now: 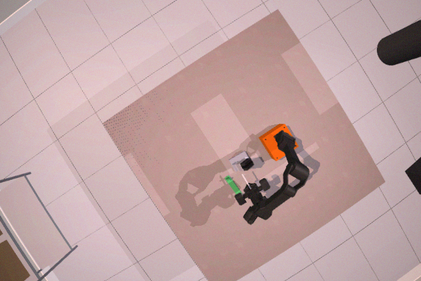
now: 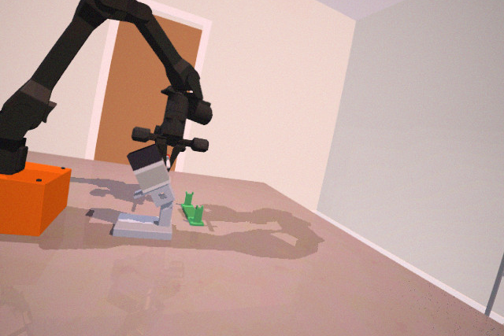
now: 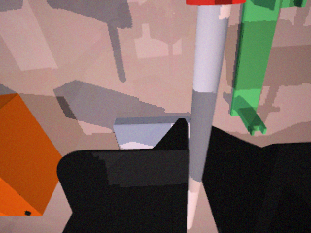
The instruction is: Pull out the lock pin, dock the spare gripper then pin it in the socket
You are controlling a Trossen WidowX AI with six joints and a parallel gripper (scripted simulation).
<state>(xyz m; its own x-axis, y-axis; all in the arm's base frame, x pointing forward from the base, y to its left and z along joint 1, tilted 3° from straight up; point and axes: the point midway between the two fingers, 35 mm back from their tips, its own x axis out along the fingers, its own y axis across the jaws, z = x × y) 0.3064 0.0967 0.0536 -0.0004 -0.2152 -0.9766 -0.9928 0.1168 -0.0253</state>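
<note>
My gripper tip is 110 mm to the left of the grey mount, 50 mm above it and 30 mm past it. Also, from my gripper tip: green cradle (80 mm below, 80 mm ahead, 10 mm to the right); spare gripper (110 mm to the right, 40 mm behind, 20 mm above).
</note>
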